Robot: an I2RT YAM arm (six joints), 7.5 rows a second.
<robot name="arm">
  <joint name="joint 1" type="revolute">
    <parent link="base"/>
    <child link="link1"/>
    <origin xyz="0 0 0.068"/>
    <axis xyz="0 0 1"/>
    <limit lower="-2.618" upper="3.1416"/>
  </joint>
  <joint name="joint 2" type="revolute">
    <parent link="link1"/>
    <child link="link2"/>
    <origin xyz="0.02 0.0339 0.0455"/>
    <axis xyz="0 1 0"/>
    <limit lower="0" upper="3.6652"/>
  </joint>
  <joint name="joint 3" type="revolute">
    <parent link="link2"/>
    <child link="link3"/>
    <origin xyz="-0.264 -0.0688 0"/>
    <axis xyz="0 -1 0"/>
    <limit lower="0" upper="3.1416"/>
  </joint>
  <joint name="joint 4" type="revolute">
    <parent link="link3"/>
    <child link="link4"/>
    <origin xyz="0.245 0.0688 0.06"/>
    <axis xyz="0 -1 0"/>
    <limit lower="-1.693" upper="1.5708"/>
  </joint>
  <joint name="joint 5" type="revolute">
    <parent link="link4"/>
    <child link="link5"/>
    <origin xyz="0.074 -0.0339 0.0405"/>
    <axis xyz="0 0 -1"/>
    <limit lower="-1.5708" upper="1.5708"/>
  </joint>
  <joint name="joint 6" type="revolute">
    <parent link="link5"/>
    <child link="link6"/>
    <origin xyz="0.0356 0 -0.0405"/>
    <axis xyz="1 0 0"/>
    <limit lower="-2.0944" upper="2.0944"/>
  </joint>
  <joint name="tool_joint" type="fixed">
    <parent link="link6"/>
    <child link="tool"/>
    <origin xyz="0 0 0" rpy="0 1.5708 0"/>
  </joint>
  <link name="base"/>
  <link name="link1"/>
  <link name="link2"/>
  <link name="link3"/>
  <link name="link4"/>
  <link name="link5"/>
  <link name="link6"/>
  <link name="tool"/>
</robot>
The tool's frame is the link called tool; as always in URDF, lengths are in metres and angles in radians.
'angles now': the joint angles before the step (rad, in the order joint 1, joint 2, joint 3, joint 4, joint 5, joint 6). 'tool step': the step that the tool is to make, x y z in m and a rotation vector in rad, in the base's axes. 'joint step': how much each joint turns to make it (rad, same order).
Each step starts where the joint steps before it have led.
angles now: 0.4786, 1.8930, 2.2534, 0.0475, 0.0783, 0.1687
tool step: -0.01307, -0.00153, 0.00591, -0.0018, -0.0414, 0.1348
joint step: 0.0000, -0.0460, -0.0519, 0.0414, -0.1313, 0.0368
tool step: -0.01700, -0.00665, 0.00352, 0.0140, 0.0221, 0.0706
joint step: 0.0000, -0.0720, -0.0721, -0.0090, -0.0543, 0.0506
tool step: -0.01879, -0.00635, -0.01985, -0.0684, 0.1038, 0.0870
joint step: 0.0000, -0.1211, -0.1775, -0.0644, -0.0856, 0.0200
